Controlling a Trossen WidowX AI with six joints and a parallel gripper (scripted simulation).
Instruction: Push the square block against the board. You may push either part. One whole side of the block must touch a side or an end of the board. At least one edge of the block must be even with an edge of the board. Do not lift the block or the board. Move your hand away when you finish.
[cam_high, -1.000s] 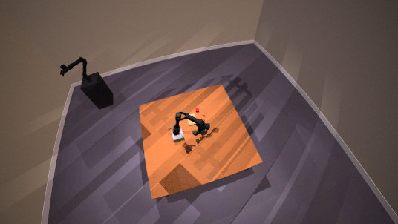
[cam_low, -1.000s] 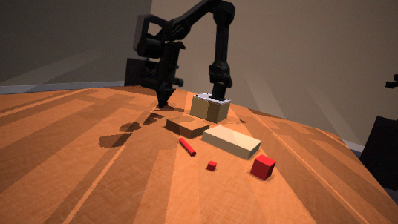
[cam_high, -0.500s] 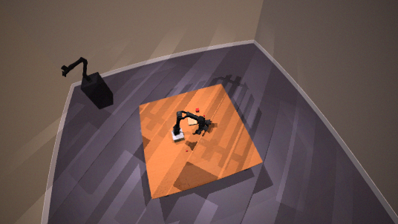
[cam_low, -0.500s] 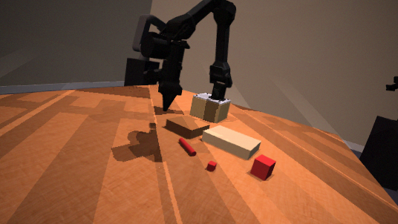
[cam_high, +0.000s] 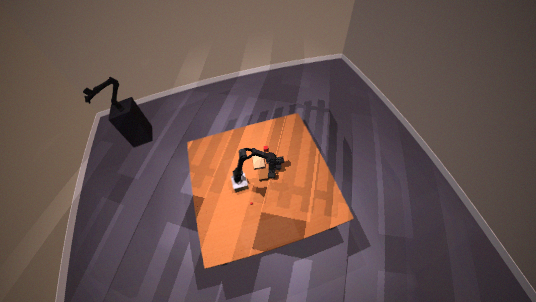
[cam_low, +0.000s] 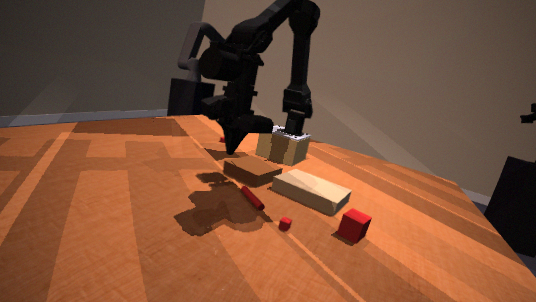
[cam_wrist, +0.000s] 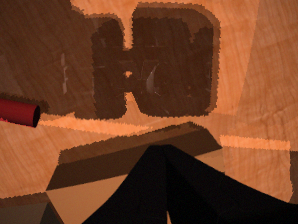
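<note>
The flat brown square block lies 7 cm behind my gripper tip, 4 cm below it and 3 cm to the left of it. From my gripper tip the other things lie so: pale long board 19 cm to the left, 7 cm behind, 4 cm below; then red rod 9 cm to the left, 5 cm below, 5 cm ahead.
</note>
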